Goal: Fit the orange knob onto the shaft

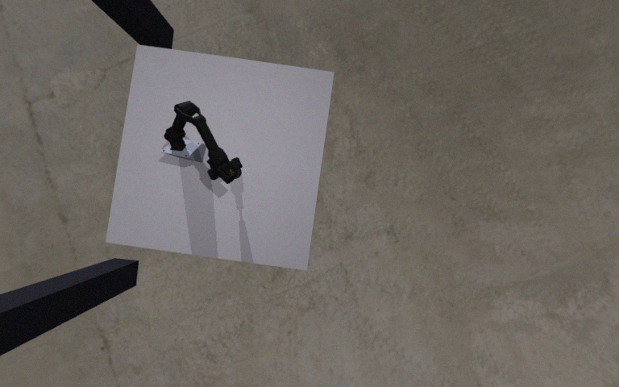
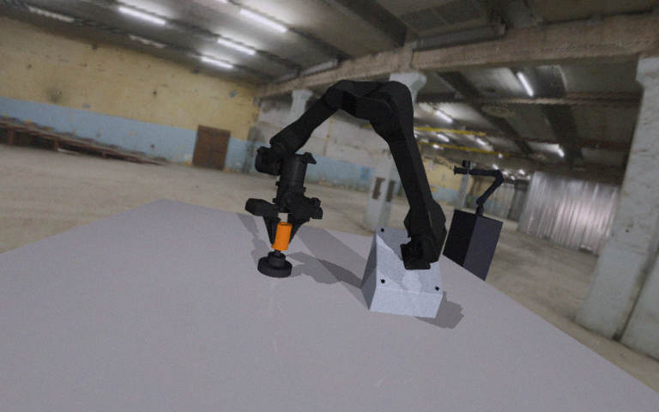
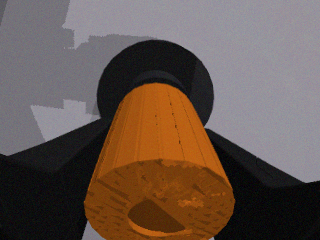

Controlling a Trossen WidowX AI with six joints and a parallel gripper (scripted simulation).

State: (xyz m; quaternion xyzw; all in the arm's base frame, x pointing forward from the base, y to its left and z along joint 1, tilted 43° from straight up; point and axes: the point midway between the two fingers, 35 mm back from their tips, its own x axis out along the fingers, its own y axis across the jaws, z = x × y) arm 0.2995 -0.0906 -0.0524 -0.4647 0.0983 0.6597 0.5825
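The orange knob lies 20 mm above my gripper tip. From my gripper tip the other things lie so: dark round pedestal 40 mm below.
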